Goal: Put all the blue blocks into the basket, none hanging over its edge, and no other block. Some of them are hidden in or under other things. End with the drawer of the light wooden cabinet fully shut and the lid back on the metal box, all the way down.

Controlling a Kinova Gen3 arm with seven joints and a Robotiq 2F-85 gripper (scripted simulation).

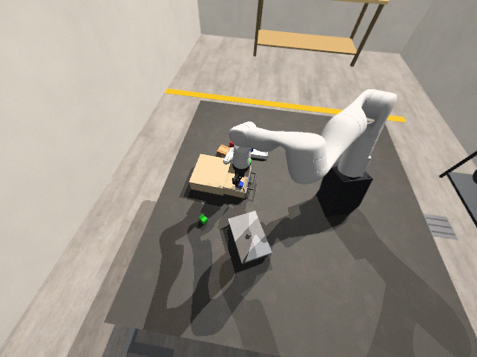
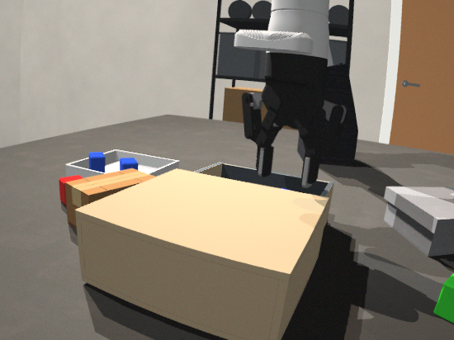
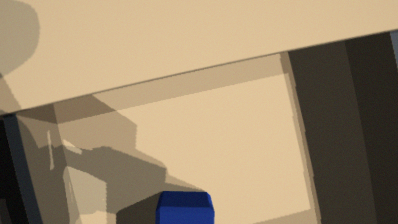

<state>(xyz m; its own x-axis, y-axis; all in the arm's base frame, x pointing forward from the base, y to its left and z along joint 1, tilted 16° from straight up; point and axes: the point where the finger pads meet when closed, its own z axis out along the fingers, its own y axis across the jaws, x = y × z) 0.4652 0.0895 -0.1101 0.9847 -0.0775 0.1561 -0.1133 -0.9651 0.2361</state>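
Now: the drawer 3 cm ahead of my hand, 2 cm to the right of it and 5 cm below it. The rest, counted from my hand: light wooden cabinet 9 cm ahead, 1 cm to the right, 4 cm below; then lid 12 cm behind, 24 cm to the left, 3 cm below; then brown box 13 cm ahead, 17 cm to the right, 4 cm below.
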